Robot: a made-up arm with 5 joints.
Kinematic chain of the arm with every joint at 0, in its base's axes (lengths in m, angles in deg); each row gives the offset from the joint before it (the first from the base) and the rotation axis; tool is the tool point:
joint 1: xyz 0 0 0.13 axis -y
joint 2: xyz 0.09 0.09 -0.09 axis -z
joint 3: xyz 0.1 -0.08 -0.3 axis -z
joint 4: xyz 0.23 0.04 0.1 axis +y
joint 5: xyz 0 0.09 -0.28 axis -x
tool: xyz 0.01 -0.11 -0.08
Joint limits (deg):
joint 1: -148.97..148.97
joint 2: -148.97..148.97
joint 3: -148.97..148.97
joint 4: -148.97..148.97
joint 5: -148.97..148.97
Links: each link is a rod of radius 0.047 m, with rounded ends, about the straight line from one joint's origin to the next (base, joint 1, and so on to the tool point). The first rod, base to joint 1, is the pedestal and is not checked.
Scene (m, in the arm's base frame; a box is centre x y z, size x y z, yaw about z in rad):
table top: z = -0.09
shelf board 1: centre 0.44 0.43 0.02 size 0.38 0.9 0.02 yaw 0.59
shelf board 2: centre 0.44 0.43 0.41 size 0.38 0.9 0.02 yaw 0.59
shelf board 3: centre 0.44 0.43 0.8 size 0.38 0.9 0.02 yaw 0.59
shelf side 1: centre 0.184 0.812 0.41 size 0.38 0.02 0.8 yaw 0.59
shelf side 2: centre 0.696 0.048 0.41 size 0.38 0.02 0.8 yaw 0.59
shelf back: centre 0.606 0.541 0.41 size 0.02 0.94 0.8 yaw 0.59
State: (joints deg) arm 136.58 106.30 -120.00 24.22 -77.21
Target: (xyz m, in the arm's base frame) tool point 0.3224 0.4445 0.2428
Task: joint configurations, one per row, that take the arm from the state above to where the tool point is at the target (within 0.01 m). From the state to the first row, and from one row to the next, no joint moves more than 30 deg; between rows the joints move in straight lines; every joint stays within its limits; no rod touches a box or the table.
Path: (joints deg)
1: 139.68 94.40 -92.80 31.46 -63.46
2: 142.78 82.50 -65.60 38.71 -49.71
3: 145.87 70.60 -38.39 45.95 -35.96
4: 148.97 58.70 -11.19 53.19 -22.21
5: 148.97 54.11 -29.39 25.64 -7.96
6: 148.97 49.52 -47.58 -1.92 6.28
7: 148.97 44.93 -65.78 -29.48 20.53
8: 148.97 40.33 -83.97 -57.04 34.78
9: 148.97 35.74 -102.17 -84.60 49.02
10: 148.97 31.15 -120.37 -112.15 63.27
11: 148.97 26.56 -138.56 -139.71 77.52
12: 148.97 25.38 -142.03 -124.04 50.67
13: 148.97 24.20 -145.50 -108.36 23.83
14: 148.97 23.03 -148.97 -92.69 -3.01

